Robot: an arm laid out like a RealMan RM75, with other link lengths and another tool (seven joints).
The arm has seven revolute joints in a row. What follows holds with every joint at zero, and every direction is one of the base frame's.
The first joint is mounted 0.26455 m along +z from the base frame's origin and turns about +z.
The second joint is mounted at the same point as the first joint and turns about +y.
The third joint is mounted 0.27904 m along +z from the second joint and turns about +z.
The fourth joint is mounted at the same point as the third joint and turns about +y.
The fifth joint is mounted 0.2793 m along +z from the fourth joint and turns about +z.
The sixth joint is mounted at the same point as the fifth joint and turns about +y.
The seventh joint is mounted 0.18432 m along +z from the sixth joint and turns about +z.
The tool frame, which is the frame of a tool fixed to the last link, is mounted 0.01 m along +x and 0.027 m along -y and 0.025 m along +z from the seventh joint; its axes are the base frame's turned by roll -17.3, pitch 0 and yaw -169.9 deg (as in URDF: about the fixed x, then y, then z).
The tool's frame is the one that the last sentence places.
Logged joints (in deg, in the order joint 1, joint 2, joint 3, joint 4, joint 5, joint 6, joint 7), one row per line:
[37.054 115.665 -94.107 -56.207 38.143 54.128 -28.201]
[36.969 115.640 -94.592 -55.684 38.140 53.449 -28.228]
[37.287 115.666 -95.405 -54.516 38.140 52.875 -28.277]
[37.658 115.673 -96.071 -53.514 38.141 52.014 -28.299]
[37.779 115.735 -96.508 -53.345 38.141 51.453 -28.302]
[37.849 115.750 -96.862 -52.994 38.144 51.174 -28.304]
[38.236 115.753 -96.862 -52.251 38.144 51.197 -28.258]
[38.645 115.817 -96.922 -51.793 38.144 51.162 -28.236]
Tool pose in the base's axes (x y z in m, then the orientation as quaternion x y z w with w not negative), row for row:
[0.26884 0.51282 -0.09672 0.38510 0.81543 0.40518 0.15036]
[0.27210 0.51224 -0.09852 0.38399 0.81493 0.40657 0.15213]
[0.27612 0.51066 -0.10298 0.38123 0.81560 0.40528 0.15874]
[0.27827 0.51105 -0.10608 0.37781 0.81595 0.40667 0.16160]
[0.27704 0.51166 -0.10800 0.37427 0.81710 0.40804 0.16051]
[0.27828 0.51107 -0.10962 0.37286 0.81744 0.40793 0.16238]
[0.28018 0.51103 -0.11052 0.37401 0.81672 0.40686 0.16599]
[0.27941 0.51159 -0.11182 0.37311 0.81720 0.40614 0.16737]
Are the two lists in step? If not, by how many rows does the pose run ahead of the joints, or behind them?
They are in step.
